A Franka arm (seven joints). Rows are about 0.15 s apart.
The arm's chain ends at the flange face. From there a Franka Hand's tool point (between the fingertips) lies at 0.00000 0.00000 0.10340 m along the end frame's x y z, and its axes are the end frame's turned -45 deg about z.
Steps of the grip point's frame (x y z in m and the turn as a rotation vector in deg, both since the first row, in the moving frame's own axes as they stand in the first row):
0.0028, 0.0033, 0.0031, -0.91, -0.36, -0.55
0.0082, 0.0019, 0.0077, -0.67, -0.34, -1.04
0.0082, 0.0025, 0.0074, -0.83, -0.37, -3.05
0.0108, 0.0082, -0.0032, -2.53, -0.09, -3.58
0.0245, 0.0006, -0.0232, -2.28, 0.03, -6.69
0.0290, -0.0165, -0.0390, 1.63, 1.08, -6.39
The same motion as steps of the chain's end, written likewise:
0.0036, -0.0013, 0.0031, -0.90, 0.39, -0.55
0.0067, -0.0057, 0.0077, -0.71, 0.23, -1.04
0.0069, -0.0055, 0.0074, -0.85, 0.33, -3.05
0.0102, -0.0051, -0.0031, -1.85, 1.73, -3.58
0.0146, -0.0196, -0.0231, -1.59, 1.63, -6.69
0.0097, -0.0288, -0.0389, 1.92, -0.39, -6.39

